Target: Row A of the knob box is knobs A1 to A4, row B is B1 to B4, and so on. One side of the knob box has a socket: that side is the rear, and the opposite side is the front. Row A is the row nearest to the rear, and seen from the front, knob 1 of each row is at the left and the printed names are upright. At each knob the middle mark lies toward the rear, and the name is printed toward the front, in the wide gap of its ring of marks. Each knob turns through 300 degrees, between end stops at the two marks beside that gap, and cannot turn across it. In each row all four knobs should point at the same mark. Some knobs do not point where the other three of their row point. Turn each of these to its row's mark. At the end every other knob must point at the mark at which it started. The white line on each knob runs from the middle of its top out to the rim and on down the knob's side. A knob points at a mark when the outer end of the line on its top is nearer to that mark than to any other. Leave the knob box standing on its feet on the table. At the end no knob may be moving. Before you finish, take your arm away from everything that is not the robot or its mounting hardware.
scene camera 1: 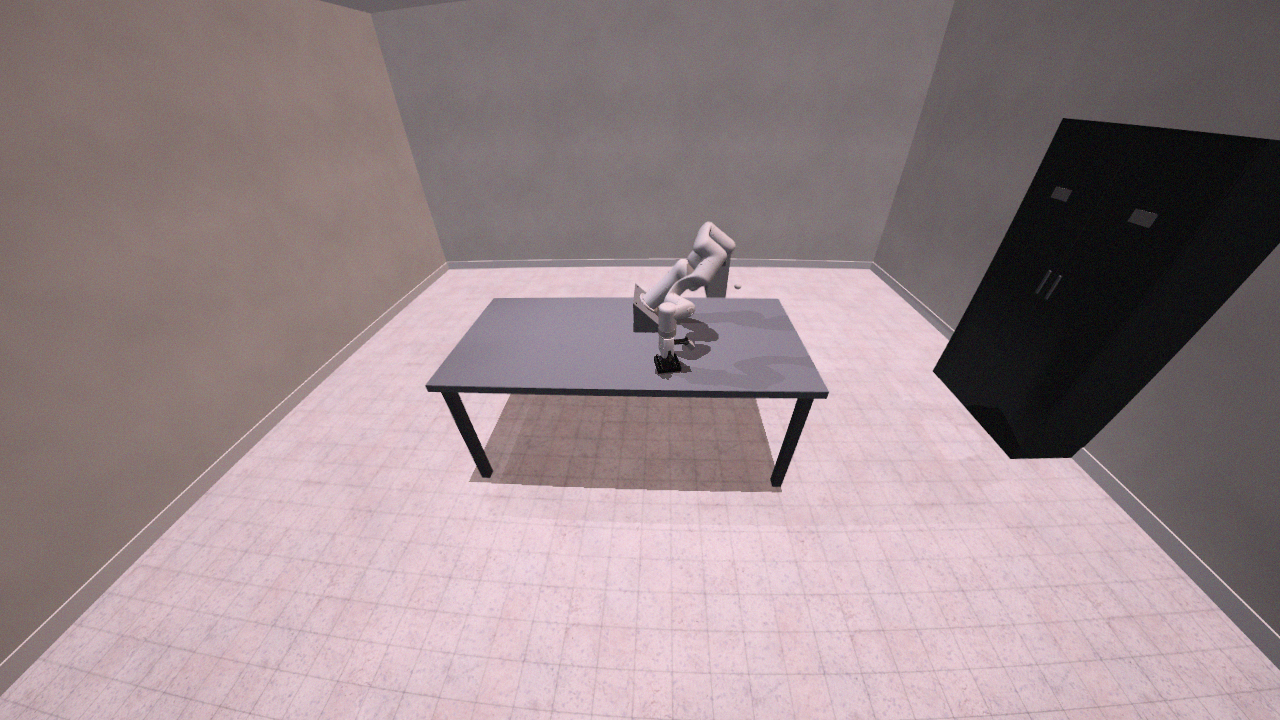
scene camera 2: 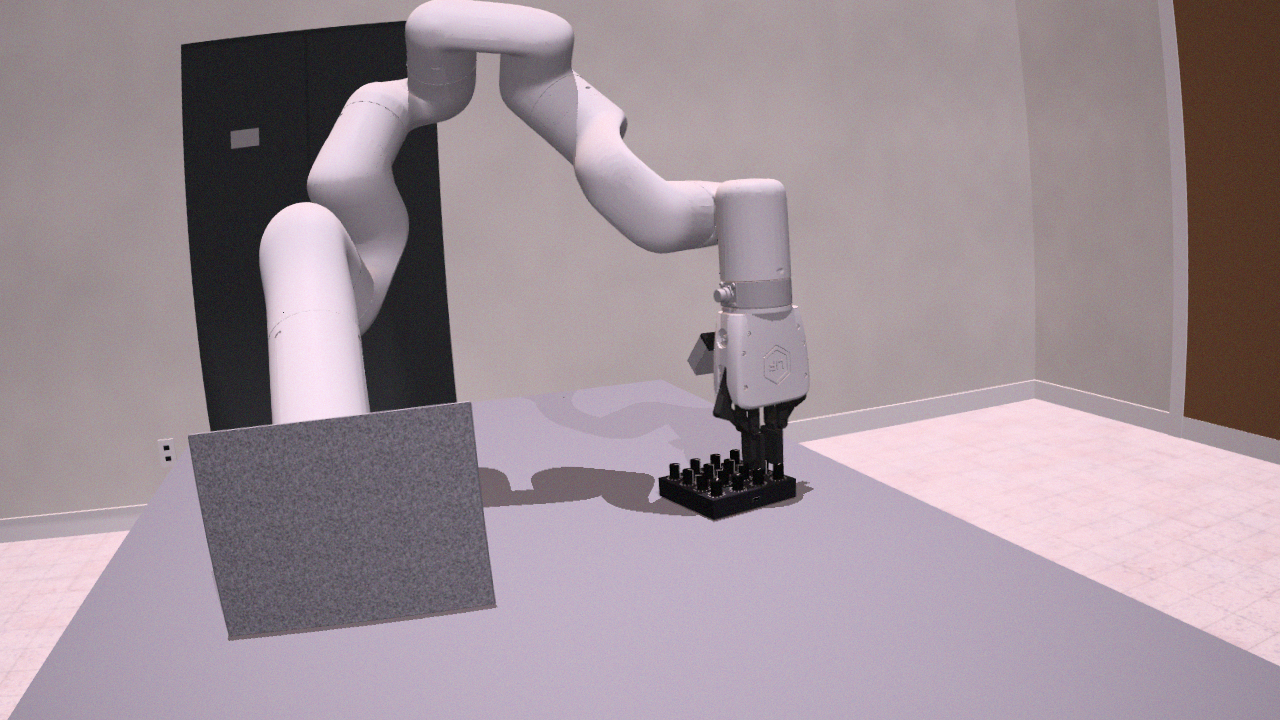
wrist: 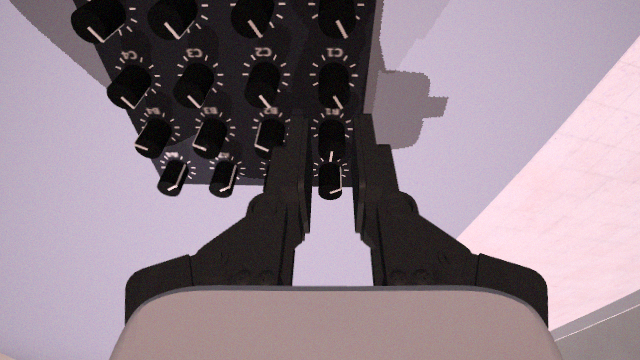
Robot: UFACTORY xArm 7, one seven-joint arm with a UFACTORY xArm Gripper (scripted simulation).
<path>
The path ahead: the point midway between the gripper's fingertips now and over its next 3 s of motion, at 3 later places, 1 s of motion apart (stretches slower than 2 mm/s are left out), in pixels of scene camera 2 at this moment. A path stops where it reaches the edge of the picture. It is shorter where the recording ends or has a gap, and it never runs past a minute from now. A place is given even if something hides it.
The gripper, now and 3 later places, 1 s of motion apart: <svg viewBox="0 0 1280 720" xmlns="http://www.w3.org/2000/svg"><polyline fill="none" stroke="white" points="763,465 762,435 761,428 761,417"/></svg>
</path>
